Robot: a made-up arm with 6 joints.
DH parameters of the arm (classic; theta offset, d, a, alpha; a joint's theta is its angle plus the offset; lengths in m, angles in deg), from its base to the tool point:
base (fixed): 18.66 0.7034 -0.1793 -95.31
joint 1: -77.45 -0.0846 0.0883 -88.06
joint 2: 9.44 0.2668 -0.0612 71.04
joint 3: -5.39 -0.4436 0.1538 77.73
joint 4: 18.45 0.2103 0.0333 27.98
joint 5: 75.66 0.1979 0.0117 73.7
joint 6: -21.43 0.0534 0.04 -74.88
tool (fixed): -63.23 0.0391 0 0
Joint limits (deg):
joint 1: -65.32..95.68
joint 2: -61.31..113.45
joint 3: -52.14..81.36
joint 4: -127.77..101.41
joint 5: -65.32..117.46
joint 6: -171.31..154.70
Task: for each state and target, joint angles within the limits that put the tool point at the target. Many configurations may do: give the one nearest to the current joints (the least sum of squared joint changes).
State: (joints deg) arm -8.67 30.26 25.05 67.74 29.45 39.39
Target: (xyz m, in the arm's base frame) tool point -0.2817 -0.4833 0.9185
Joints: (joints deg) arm -30.64 22.46 19.34 54.79 32.38 43.34
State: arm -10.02 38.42 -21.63 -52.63 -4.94 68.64
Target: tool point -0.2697 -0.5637 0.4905
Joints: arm -16.48 -7.51 -41.62 -56.34 -10.95 75.18
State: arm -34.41 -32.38 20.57 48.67 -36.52 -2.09
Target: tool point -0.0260 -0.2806 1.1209
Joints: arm 2.38 -0.56 27.75 64.51 -34.89 -12.01
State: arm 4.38 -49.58 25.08 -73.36 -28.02 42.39
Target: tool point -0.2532 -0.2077 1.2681
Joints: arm -0.78 -54.52 31.60 -68.30 -27.73 41.16
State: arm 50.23 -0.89 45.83 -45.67 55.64 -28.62
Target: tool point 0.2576 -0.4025 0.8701
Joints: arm 63.57 11.02 45.65 -45.42 60.93 -31.85
